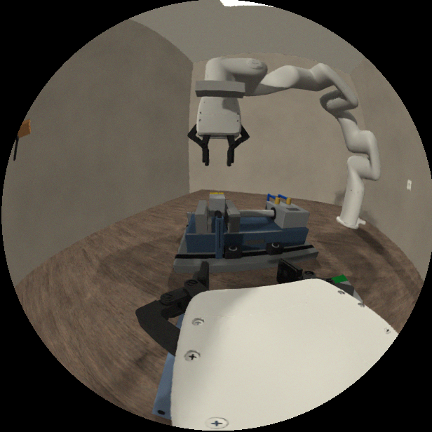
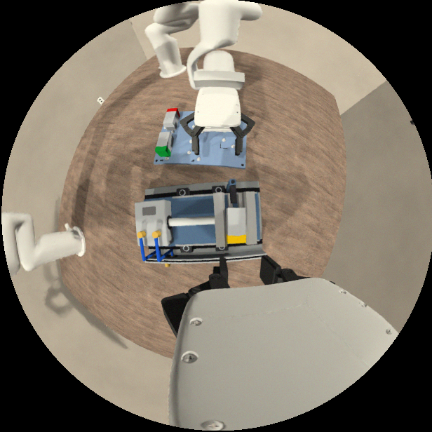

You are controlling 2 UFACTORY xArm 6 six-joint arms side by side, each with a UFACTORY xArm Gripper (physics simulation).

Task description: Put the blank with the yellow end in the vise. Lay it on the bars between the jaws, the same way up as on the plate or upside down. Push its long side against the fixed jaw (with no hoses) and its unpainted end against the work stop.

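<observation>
The blank with the yellow end (image 1: 217, 202) (image 2: 236, 220) lies between the vise jaws, yellow end away from the work stop (image 1: 219, 239) (image 2: 233, 193). Its long side is close beside the fixed jaw (image 1: 201, 220) (image 2: 251, 215); contact cannot be told. Its unpainted end is near the work stop, perhaps with a small gap. The moving jaw (image 1: 233, 218) (image 2: 220, 215) is on its other side. The bars under it are hidden. My right gripper (image 1: 217, 165) (image 2: 242, 267) is open and empty, above and behind the vise. My left gripper (image 1: 244, 271) (image 2: 216, 154) is open and empty above the plate.
The blue plate (image 2: 215, 160) carries blanks with a red end (image 2: 171, 118) and a green end (image 2: 164, 142), plus small white pegs. The vise's grey block (image 1: 291, 215) (image 2: 153, 222) has blue hoses (image 2: 158, 249) rising from it. Another arm's base stands beside the vise.
</observation>
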